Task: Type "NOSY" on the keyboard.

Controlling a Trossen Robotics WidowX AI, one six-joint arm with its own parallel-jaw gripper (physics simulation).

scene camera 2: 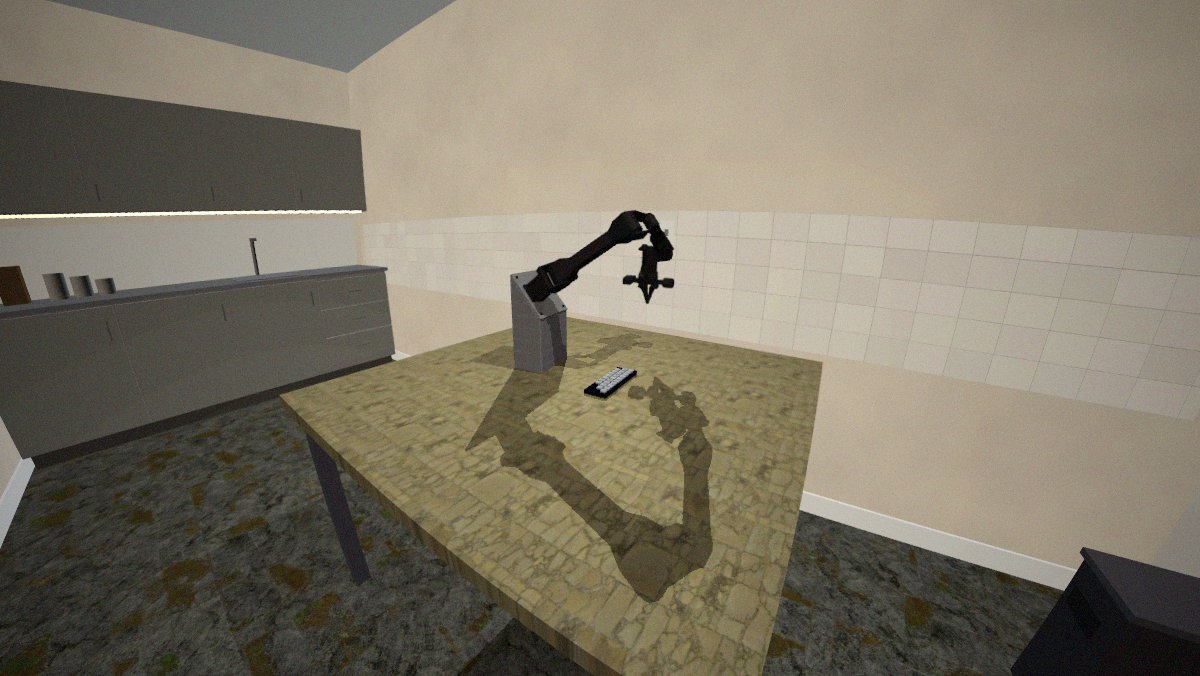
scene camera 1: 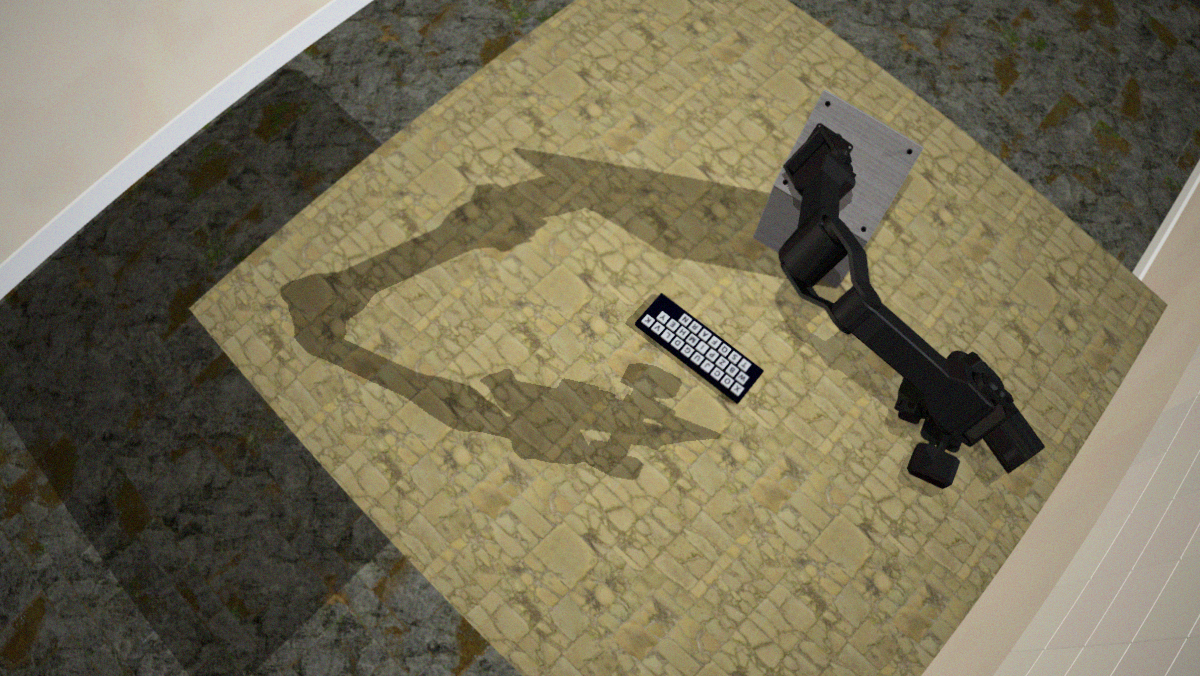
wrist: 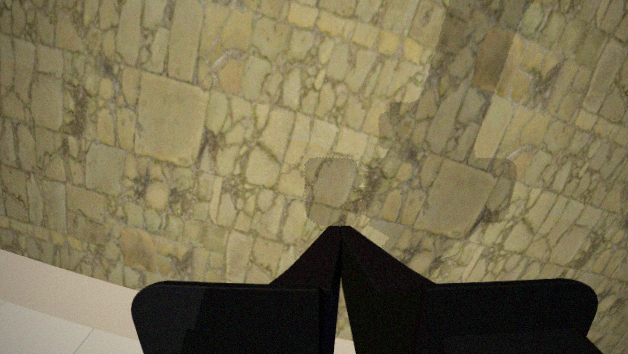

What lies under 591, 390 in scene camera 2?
A black keyboard.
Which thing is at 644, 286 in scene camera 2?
My gripper.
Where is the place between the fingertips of my gripper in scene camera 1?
930, 435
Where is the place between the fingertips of my gripper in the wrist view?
339, 236
